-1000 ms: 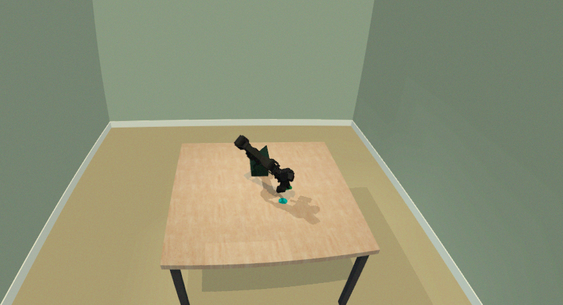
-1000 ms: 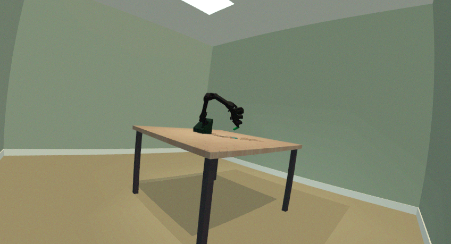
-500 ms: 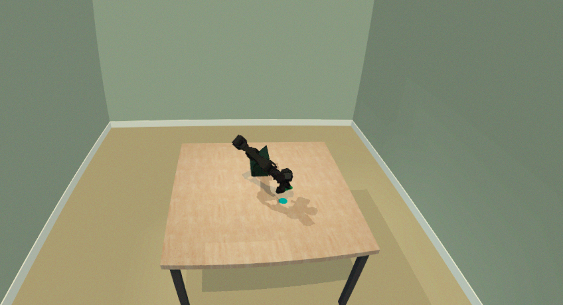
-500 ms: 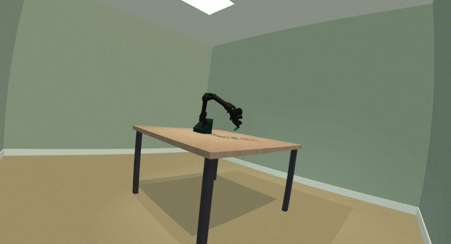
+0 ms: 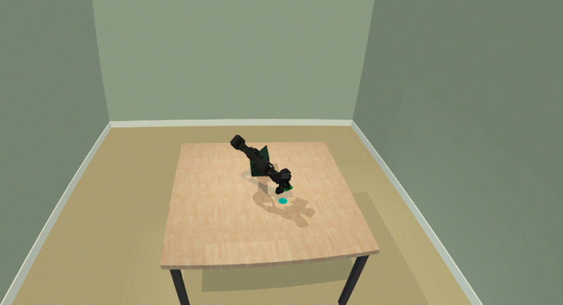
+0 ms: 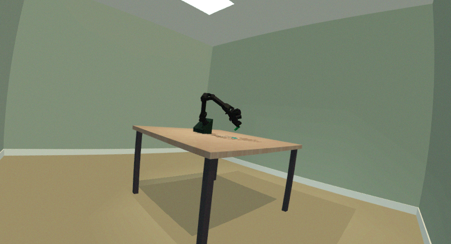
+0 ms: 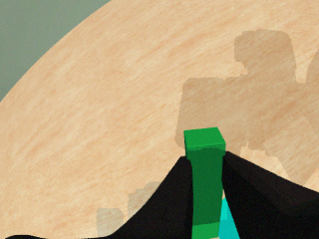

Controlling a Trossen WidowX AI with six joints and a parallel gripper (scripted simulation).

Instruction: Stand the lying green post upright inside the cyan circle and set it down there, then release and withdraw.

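The green post lies 1 cm to the right of my gripper tip, 1 cm below it and 1 cm behind it. From my gripper tip the other things lie so: cyan circle 12 cm below, 4 cm to the right.
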